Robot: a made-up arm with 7 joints. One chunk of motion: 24 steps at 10 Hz.
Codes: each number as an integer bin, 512 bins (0 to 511) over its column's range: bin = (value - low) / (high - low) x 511, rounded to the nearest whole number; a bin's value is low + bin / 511 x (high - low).
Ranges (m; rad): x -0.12..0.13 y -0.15..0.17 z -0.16..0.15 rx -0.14..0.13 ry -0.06..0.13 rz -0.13..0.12
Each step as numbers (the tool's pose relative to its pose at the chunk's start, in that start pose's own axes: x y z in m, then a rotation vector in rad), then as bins.
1 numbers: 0.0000 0.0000 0.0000 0.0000 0.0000 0.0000
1 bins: 245 240 264 265 161 266
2 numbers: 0.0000 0.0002 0.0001 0.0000 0.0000 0.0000
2 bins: 245 240 264 265 161 266
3 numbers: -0.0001 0.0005 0.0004 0.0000 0.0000 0.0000
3 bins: 245 240 264 265 161 266
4 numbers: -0.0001 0.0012 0.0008 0.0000 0.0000 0.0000
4 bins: 245 241 265 265 161 266
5 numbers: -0.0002 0.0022 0.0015 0.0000 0.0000 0.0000
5 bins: 245 243 266 265 161 266
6 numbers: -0.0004 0.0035 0.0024 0.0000 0.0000 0.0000
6 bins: 244 245 268 265 161 266
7 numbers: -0.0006 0.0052 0.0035 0.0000 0.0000 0.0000
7 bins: 244 248 270 265 161 266
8 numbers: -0.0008 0.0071 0.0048 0.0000 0.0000 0.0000
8 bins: 244 251 272 265 161 266
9 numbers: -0.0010 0.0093 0.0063 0.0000 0.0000 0.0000
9 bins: 243 254 274 265 161 266
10 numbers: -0.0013 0.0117 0.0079 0.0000 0.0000 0.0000
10 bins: 243 258 277 265 161 266
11 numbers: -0.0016 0.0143 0.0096 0.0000 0.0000 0.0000
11 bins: 242 262 280 265 161 266
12 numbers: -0.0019 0.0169 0.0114 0.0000 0.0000 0.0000
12 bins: 241 267 283 265 161 266
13 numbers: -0.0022 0.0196 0.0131 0.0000 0.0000 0.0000
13 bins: 241 271 285 265 161 266
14 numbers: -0.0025 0.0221 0.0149 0.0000 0.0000 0.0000
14 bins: 240 275 288 265 161 266
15 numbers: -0.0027 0.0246 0.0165 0.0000 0.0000 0.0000
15 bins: 240 279 291 265 161 266
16 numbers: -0.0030 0.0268 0.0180 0.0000 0.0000 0.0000
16 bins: 239 282 293 265 161 266
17 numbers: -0.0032 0.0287 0.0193 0.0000 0.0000 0.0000
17 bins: 239 285 296 265 161 266
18 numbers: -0.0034 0.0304 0.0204 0.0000 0.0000 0.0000
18 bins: 238 288 297 265 161 266
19 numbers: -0.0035 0.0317 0.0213 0.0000 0.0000 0.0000
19 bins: 238 290 299 265 161 266
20 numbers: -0.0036 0.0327 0.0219 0.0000 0.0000 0.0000
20 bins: 238 292 300 265 161 266
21 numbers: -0.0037 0.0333 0.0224 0.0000 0.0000 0.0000
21 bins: 238 293 301 265 161 266
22 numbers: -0.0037 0.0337 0.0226 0.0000 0.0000 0.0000
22 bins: 238 293 301 265 161 266
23 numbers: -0.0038 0.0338 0.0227 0.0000 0.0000 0.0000
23 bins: 238 294 301 265 161 266
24 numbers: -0.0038 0.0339 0.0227 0.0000 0.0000 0.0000
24 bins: 238 294 301 265 161 266
